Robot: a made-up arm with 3 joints. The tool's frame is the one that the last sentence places. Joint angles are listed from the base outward.
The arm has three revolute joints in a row. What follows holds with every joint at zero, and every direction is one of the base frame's.
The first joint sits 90 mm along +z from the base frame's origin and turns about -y.
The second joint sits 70 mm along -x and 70 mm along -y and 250 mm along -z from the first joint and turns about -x.
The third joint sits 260 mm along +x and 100 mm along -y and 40 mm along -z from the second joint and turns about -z.
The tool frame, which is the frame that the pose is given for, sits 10 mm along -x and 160 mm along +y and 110 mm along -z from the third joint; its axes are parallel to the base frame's.
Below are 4 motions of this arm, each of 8 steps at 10 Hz.
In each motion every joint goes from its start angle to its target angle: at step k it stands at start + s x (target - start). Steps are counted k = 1, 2, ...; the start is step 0. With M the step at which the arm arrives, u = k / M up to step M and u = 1 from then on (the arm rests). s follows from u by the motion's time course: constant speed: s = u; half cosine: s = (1 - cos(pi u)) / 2; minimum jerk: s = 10 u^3 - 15 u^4 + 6 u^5.
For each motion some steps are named. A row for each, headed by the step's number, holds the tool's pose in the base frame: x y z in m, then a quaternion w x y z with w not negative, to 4 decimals.
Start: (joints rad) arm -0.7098 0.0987 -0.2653
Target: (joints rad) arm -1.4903 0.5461 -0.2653
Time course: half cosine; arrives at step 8
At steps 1, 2, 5, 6, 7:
1: -0.1707 -0.0359 -0.3025 0.9199 -0.0057 0.3647 0.1438
2: -0.2043 -0.0434 -0.2876 0.9008 -0.0217 0.4056 0.1533
5: -0.3436 -0.0820 -0.1703 0.7717 -0.0871 0.5894 0.2225
6: -0.3725 -0.0934 -0.1246 0.7237 -0.1007 0.6356 0.2490
7: -0.3879 -0.1010 -0.0922 0.6897 -0.1079 0.6640 0.2680

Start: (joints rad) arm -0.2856 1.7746 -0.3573
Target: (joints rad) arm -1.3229 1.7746 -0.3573
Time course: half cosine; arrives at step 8
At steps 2, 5, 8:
2: 0.0006 -0.2263 -0.2029 0.5767 -0.7205 0.2694 0.2751
5: -0.1564 -0.2263 -0.1577 0.4788 -0.6152 0.4195 0.4651
8: -0.2264 -0.2263 -0.0959 0.4058 -0.5332 0.4905 0.5573

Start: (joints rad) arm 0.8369 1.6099 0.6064
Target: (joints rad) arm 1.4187 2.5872 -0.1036
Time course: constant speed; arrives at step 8
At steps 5, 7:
5: 0.2672 -0.2254 0.2073 0.3243 -0.7164 -0.3102 -0.5341
7: 0.2058 -0.2106 0.2251 0.2639 -0.7392 -0.2014 -0.5861

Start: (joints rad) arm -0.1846 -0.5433 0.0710
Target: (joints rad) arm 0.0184 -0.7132 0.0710
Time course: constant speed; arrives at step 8
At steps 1, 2, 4, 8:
1: 0.1343 0.0612 -0.2804 0.9560 0.2748 0.0862 -0.0561
2: 0.1441 0.0632 -0.2741 0.9540 0.2856 0.0742 -0.0532
4: 0.1628 0.0670 -0.2606 0.9492 0.3071 0.0504 -0.0466
8: 0.1973 0.0737 -0.2304 0.9366 0.3492 0.0038 -0.0300

